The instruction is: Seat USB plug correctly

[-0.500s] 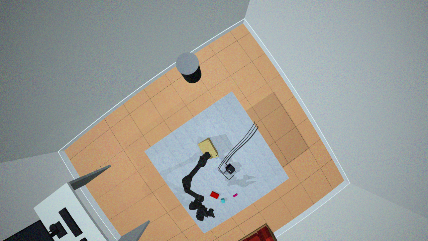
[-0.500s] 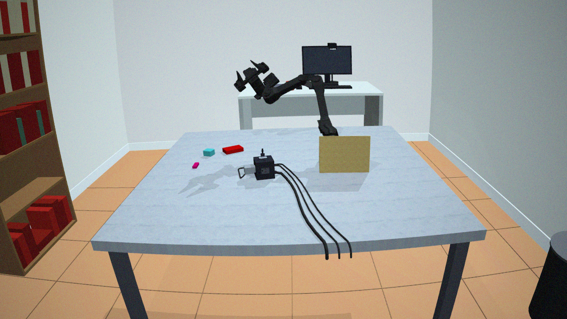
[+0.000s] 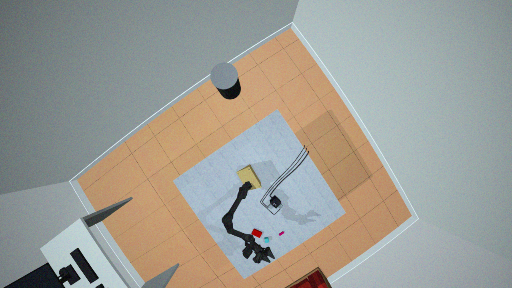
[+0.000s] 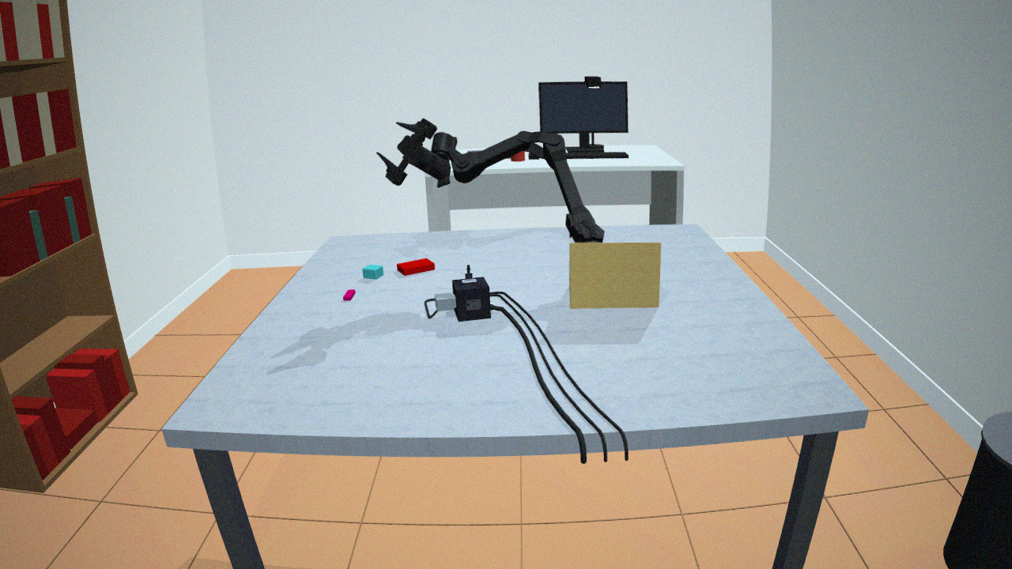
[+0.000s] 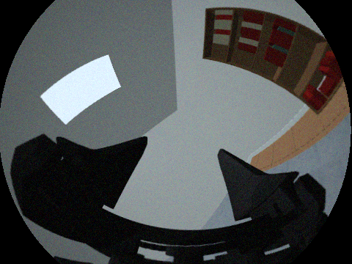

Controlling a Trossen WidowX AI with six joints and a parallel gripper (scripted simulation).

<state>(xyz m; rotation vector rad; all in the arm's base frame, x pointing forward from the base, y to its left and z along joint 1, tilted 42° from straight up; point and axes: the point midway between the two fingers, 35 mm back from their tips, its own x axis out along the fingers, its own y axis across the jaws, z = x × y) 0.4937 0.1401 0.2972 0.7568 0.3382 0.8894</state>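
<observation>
The USB plug lies 31 cm below my gripper tip, 22 cm behind it and 19 cm to the left of it. Round my gripper tip: red block (39 cm below, 12 cm to the right, 2 cm behind); then magenta piece (39 cm below, 11 cm ahead, 9 cm to the left); then cyan cube (39 cm below, 9 cm ahead, 7 cm to the right).
</observation>
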